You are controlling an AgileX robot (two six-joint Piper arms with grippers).
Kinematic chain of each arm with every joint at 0, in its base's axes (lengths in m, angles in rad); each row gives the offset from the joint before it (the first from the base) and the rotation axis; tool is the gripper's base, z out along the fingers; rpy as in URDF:
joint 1: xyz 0 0 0.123 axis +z
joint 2: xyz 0 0 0 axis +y
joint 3: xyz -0.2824 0 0.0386 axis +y
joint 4: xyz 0.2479 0 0.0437 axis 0.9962 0 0.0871
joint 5: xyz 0 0 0 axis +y
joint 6: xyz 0.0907 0 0.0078 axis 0.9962 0 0.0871
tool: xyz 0 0 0 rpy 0 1.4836 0
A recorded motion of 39 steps. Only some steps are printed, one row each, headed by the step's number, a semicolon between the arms.
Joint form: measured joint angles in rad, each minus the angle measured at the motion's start. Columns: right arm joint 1, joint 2, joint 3, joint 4, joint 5, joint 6; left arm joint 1, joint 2, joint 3, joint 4, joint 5, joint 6.
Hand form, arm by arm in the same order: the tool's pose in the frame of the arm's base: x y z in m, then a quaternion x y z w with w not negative. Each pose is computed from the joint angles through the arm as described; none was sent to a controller.
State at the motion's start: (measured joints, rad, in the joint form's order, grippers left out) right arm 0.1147 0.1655 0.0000 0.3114 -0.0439 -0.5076; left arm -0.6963 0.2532 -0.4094 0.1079 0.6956 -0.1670
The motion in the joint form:
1: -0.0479 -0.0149 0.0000 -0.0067 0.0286 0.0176; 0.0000 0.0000 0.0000 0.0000 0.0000 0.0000
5: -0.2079 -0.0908 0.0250 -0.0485 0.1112 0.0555; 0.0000 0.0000 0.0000 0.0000 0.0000 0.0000
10: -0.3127 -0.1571 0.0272 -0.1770 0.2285 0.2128; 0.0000 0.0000 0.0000 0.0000 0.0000 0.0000
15: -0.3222 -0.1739 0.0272 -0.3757 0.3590 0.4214; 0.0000 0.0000 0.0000 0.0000 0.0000 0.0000
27: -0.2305 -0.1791 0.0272 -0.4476 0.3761 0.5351; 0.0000 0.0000 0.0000 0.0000 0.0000 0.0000
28: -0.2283 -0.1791 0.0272 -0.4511 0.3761 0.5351; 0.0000 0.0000 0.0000 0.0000 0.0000 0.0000
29: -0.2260 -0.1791 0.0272 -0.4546 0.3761 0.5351; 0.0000 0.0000 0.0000 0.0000 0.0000 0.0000
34: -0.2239 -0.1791 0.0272 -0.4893 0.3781 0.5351; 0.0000 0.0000 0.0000 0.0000 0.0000 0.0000
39: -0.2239 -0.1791 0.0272 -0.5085 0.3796 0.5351; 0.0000 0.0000 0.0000 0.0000 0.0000 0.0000
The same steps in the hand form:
1: 0.0690 0.0042 0.2050 -0.08948 0.71860 -0.04251 0.68833; 0.0471 -0.0312 0.2733 0.23756 0.81255 -0.17511 0.50266
5: 0.0629 -0.0042 0.1942 -0.04135 0.73280 -0.08942 0.67328; 0.0471 -0.0312 0.2733 0.23756 0.81255 -0.17511 0.50266
10: 0.0568 -0.0091 0.1868 0.00518 0.75197 -0.10912 0.65009; 0.0471 -0.0312 0.2733 0.23756 0.81255 -0.17511 0.50266
15: 0.0527 -0.0129 0.1760 0.02984 0.78797 -0.11626 0.60390; 0.0471 -0.0312 0.2733 0.23756 0.81255 -0.17511 0.50266
27: 0.0527 -0.0102 0.1750 0.01926 0.79119 -0.08363 0.60551; 0.0471 -0.0312 0.2733 0.23756 0.81255 -0.17511 0.50266
28: 0.0527 -0.0102 0.1750 0.01742 0.79119 -0.08442 0.60547; 0.0471 -0.0312 0.2733 0.23756 0.81255 -0.17511 0.50266
29: 0.0527 -0.0102 0.1750 0.01555 0.79118 -0.08518 0.60543; 0.0471 -0.0312 0.2733 0.23756 0.81255 -0.17511 0.50266
34: 0.0526 -0.0111 0.1750 0.00527 0.79134 -0.09895 0.60329; 0.0471 -0.0312 0.2733 0.23756 0.81255 -0.17511 0.50266
39: 0.0525 -0.0117 0.1749 0.00007 0.79144 -0.10693 0.60182; 0.0471 -0.0312 0.2733 0.23756 0.81255 -0.17511 0.50266

